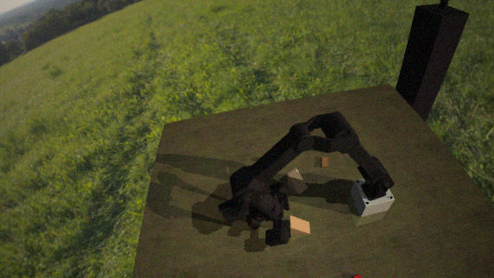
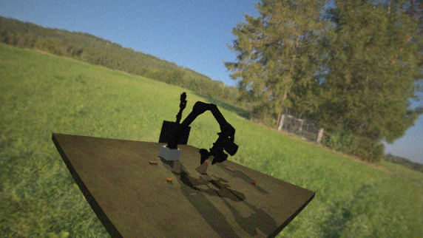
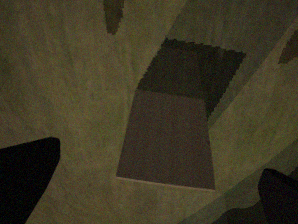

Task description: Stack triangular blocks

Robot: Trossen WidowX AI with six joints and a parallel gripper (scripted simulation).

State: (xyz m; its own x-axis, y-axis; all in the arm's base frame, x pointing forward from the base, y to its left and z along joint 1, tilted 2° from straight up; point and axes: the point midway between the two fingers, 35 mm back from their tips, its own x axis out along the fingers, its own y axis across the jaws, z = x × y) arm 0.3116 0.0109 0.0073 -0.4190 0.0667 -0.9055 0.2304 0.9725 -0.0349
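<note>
Right now the triangular block is 4 cm below my gripper tip and 2 cm behind it. From my gripper tip the other things lie so: orange piece: 32 cm to the right, 5 cm below, 2 cm ahead.
</note>
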